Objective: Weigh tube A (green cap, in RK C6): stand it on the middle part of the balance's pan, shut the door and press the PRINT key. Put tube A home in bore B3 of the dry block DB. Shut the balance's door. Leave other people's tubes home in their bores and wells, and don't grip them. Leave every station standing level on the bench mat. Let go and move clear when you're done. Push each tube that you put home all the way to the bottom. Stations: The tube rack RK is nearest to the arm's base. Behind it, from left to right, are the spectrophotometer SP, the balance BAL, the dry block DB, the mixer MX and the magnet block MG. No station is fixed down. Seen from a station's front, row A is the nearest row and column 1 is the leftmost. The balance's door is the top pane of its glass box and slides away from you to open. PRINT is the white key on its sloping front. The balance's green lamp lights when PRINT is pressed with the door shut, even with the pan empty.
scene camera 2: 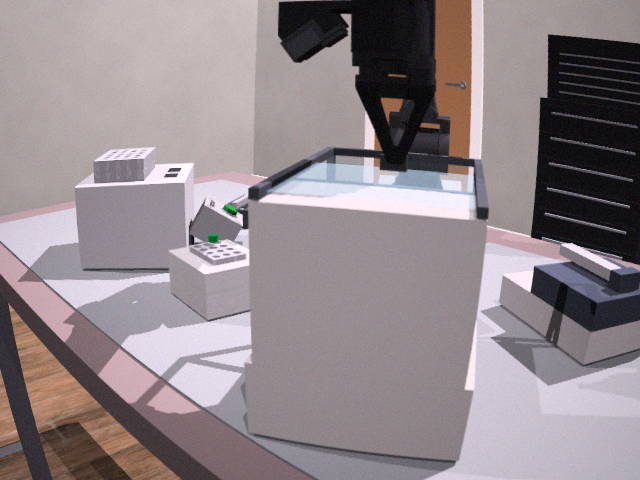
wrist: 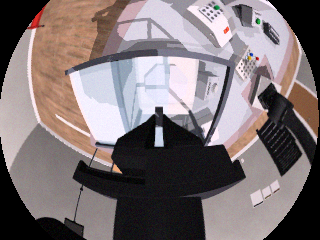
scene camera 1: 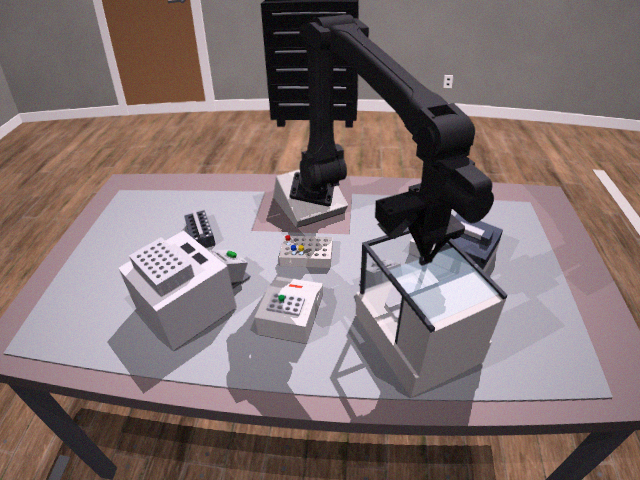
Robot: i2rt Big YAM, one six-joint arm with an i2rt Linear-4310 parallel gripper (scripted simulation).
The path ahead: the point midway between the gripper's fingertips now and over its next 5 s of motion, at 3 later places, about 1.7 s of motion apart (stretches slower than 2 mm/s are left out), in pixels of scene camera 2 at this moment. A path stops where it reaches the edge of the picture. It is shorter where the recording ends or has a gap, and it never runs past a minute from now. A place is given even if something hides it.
My gripper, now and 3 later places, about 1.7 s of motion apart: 395,162; 401,155; 404,154; 406,99
